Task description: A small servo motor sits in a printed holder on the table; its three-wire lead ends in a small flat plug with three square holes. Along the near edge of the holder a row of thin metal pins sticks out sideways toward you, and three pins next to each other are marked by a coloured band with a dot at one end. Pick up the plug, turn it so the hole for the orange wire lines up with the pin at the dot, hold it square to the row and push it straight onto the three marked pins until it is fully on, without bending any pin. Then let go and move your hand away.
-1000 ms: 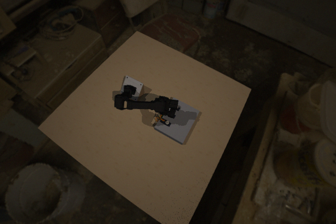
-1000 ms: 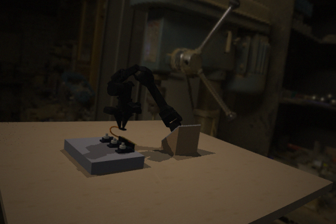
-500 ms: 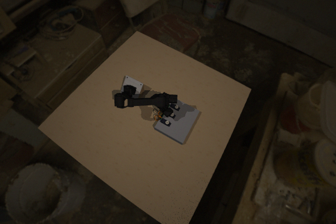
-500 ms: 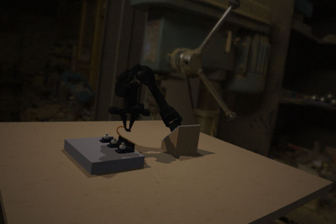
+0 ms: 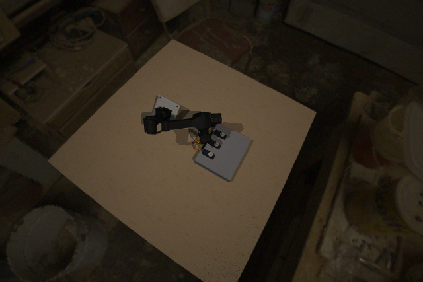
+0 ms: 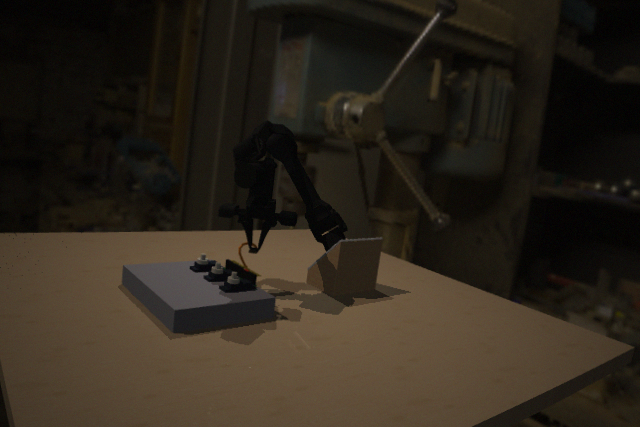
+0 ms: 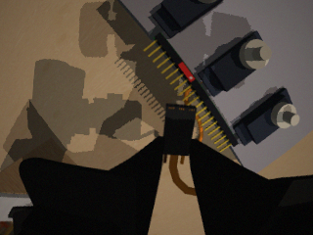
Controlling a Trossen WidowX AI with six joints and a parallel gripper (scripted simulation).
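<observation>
Now: gripper tip 4 cm short of the red band, 4 cm above it and 3 cm to the right of it. Round my gripper tip: printed holder: 20 cm ahead, 9 cm below, 1 cm to the right.
</observation>
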